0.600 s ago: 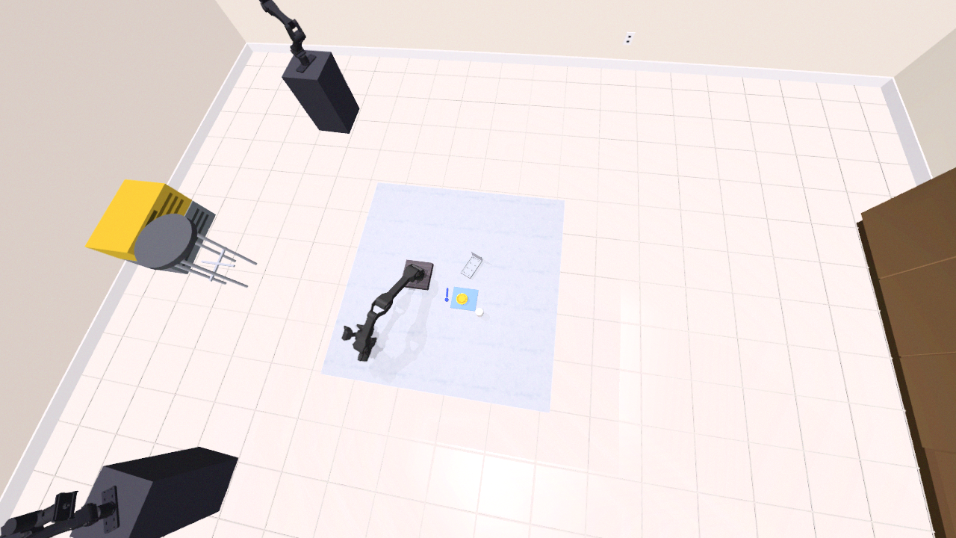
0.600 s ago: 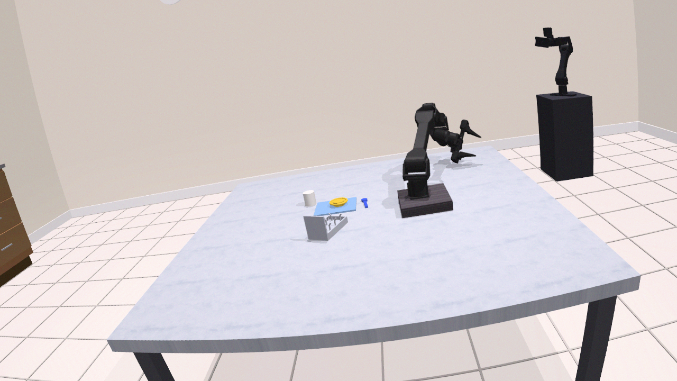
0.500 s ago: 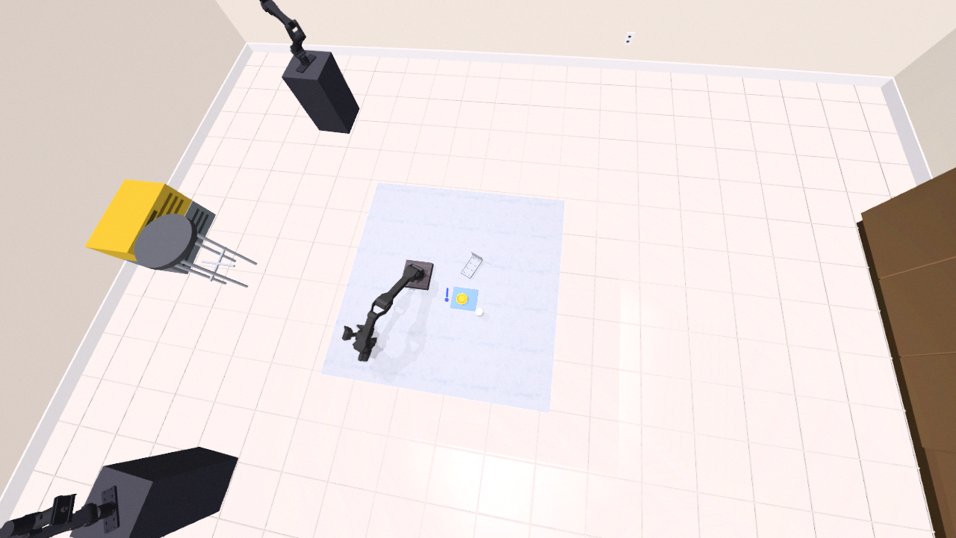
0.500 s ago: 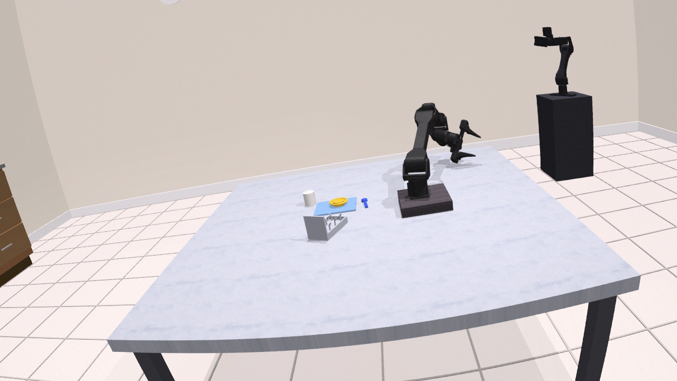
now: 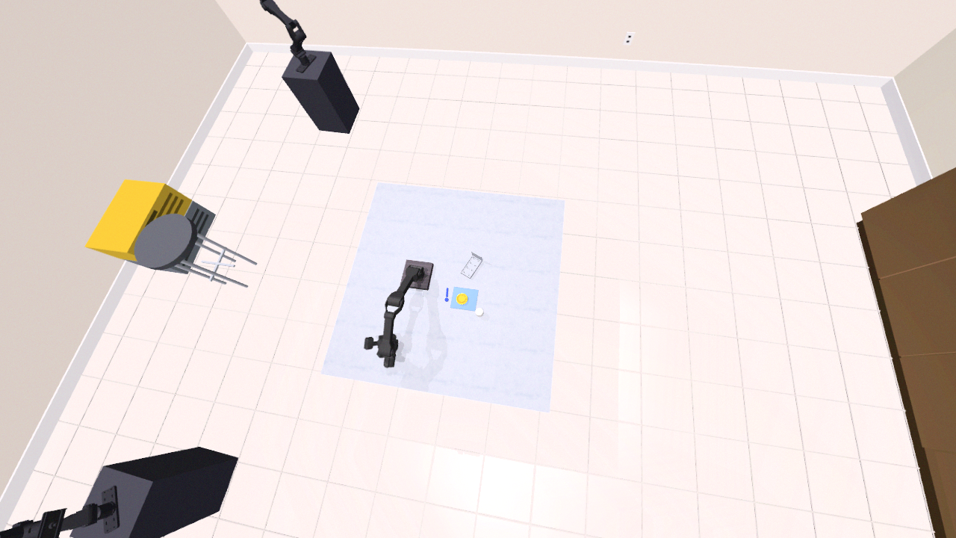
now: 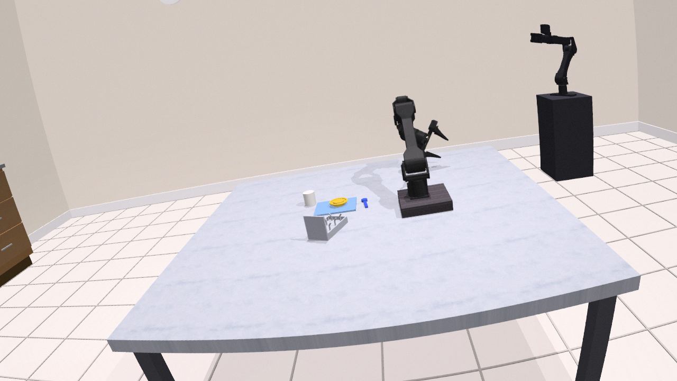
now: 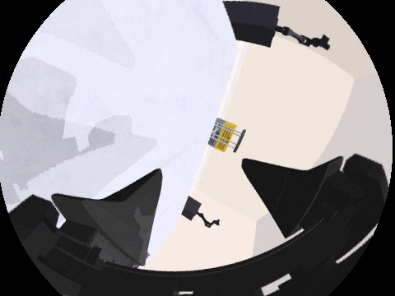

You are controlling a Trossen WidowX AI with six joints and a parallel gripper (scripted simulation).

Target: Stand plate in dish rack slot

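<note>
Right now my gripper tip is 440 mm short of the yellow plate, 320 mm to the right of it and 60 mm above it. Also, from my gripper tip: grey dish rack: 460 mm ahead, 530 mm to the left, 50 mm below; blue object: 350 mm ahead, 330 mm to the left, 70 mm below; white cup: 560 mm ahead, 260 mm to the left, 50 mm below.
</note>
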